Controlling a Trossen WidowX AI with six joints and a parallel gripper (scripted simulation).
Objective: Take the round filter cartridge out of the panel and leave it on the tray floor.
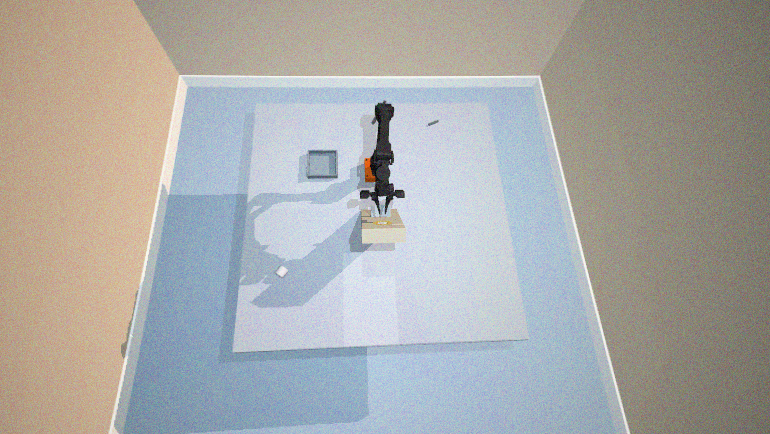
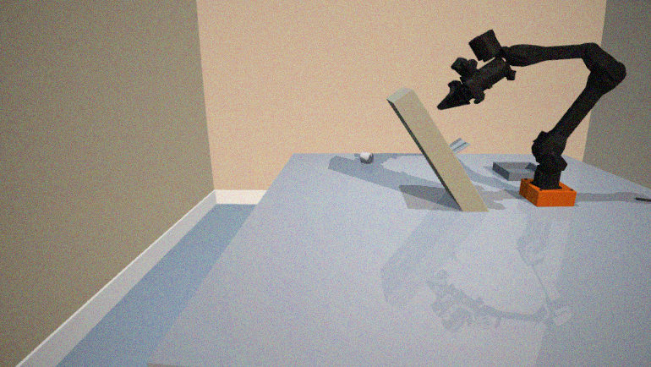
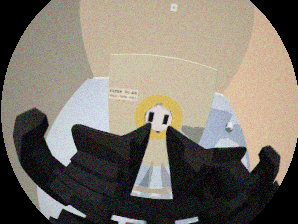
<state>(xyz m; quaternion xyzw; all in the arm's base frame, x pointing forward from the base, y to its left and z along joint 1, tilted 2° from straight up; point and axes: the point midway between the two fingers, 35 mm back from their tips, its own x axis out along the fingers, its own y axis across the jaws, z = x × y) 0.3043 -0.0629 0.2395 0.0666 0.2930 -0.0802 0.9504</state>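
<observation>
My gripper tip is now 4 cm short of the white round filter cartridge, 4 cm above it and 1 cm to the left of it. Round my gripper tip: small grey block: 48 cm to the right, 25 cm below, 9 cm ahead; then beige service panel: 11 cm below; then grey tray: 44 cm behind, 26 cm below, 21 cm to the right.
</observation>
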